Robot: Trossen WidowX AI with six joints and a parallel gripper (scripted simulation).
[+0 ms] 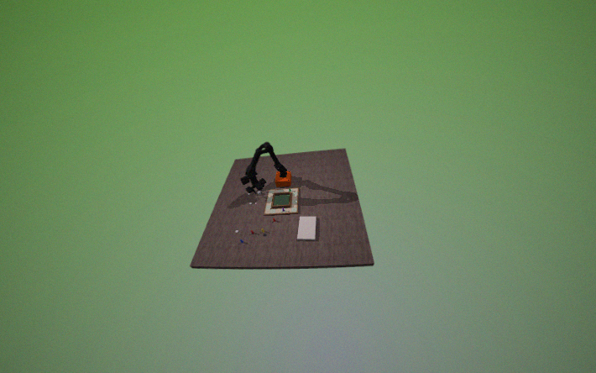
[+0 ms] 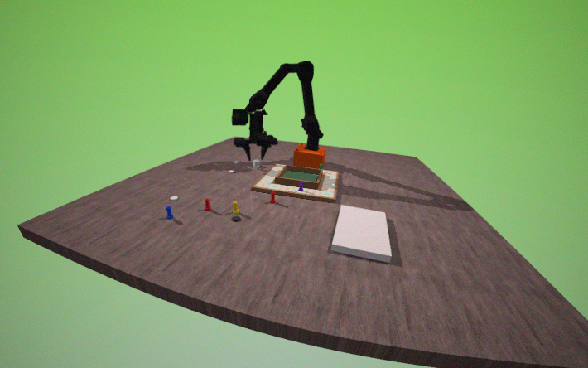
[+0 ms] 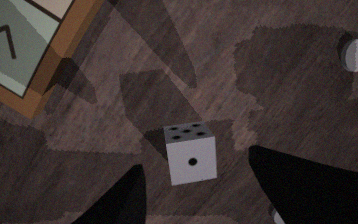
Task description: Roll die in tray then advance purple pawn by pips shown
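The die is 1 cm below my gripper tip. Also, from my gripper tip: purple pawn: 21 cm ahead, 27 cm to the left; then green pawn: 2 cm behind, 29 cm to the left; then tray: 10 cm ahead, 23 cm to the left, 2 cm below.
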